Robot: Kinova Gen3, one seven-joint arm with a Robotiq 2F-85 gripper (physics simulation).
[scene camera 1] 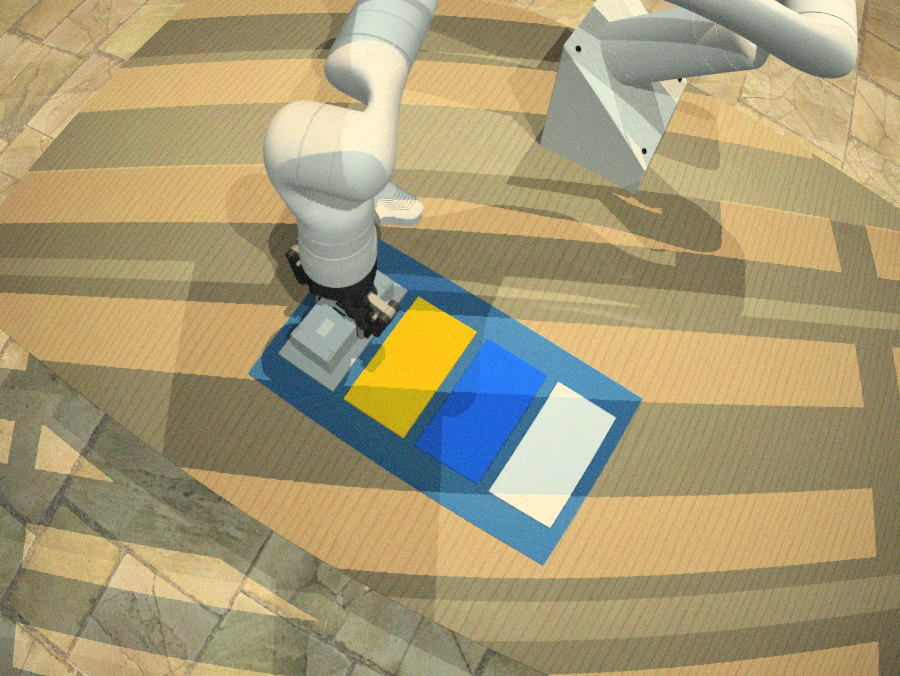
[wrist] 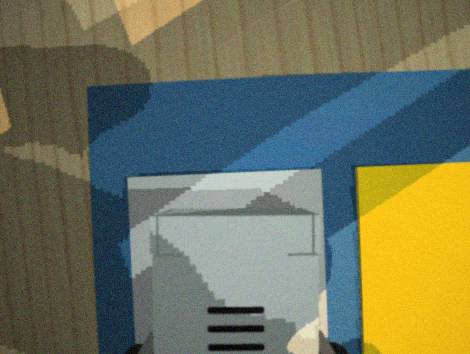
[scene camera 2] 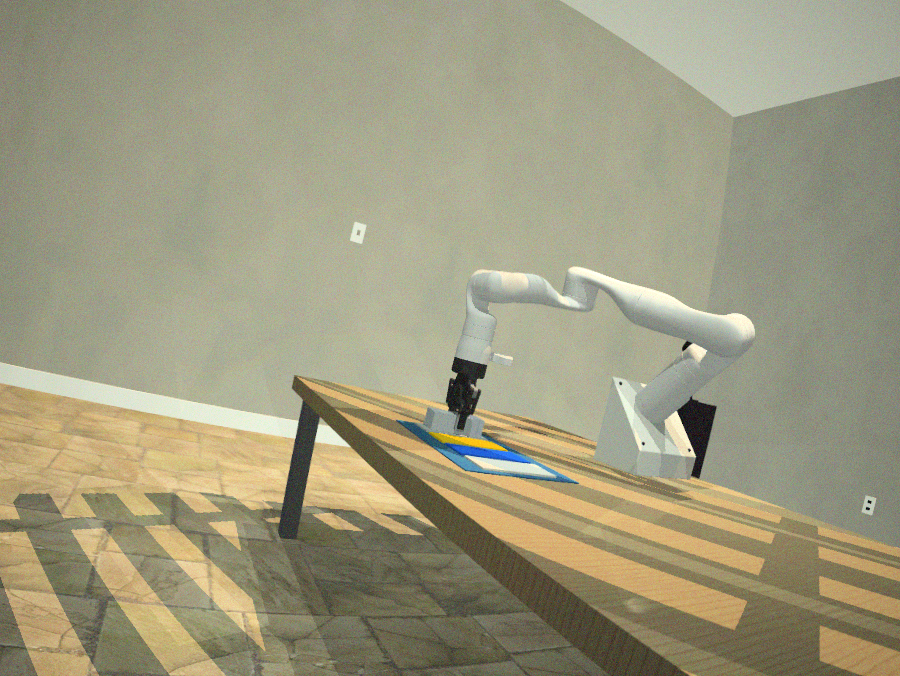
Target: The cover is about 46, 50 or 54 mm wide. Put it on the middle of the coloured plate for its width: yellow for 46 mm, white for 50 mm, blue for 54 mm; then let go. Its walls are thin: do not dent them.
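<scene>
The grey cover (scene camera 1: 327, 338) (scene camera 2: 439, 420) (wrist: 235, 290) is on or very close over a grey pad (scene camera 1: 312, 368) (wrist: 225, 186) at one end of the blue mat. In the wrist view it looks slightly right of the pad's middle. Several black slots mark its top. My gripper (scene camera 1: 341, 314) (scene camera 2: 461, 424) (wrist: 236, 349) is shut on the cover, one finger at each long side; one finger is hidden in scene camera 1. I cannot tell whether the cover is lifted slightly. The yellow plate (scene camera 1: 411, 366) (scene camera 2: 467, 441) (wrist: 415, 260), blue plate (scene camera 1: 481, 408) (scene camera 2: 488, 454) and white plate (scene camera 1: 552, 454) (scene camera 2: 512, 466) lie in a row.
The blue mat (scene camera 1: 502, 534) (scene camera 2: 563, 479) (wrist: 115, 110) lies on the wooden table (scene camera 1: 763, 451) (scene camera 2: 618, 538). The yellow plate is nearest the grey pad, blue is in the middle, and white is farthest. The robot's base (scene camera 1: 589, 123) (scene camera 2: 625, 436) stands beyond the mat.
</scene>
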